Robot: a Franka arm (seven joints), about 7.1 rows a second.
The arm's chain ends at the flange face. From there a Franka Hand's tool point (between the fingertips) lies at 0.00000 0.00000 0.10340 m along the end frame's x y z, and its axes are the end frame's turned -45 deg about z.
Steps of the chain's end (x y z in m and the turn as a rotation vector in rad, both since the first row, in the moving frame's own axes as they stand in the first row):
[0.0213 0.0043 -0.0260 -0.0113 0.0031 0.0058]
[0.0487 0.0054 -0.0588 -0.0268 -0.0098 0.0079]
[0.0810 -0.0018 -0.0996 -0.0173 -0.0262 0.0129]
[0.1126 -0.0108 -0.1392 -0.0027 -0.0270 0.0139]
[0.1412 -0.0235 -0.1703 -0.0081 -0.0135 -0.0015]
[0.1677 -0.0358 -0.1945 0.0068 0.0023 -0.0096]
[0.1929 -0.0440 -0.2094 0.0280 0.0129 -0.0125]
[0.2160 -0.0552 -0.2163 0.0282 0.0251 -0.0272]
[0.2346 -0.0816 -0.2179 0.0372 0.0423 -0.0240]
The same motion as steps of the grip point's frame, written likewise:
[0.0114 0.0192 -0.0260 -0.0102 -0.0058 0.0058]
[0.0279 0.0395 -0.0588 -0.0120 -0.0259 0.0079]
[0.0554 0.0553 -0.0997 0.0063 -0.0308 0.0129]
[0.0851 0.0702 -0.1392 0.0172 -0.0210 0.0139]
[0.1149 0.0828 -0.1703 0.0038 -0.0153 -0.0015]
[0.1446 0.0929 -0.1945 0.0032 0.0064 -0.0096]
[0.1705 0.1042 -0.2094 0.0107 0.0289 -0.0125]
[0.1957 0.1134 -0.2164 0.0022 0.0377 -0.0272]
[0.2294 0.1085 -0.2181 -0.0036 0.0562 -0.0240]

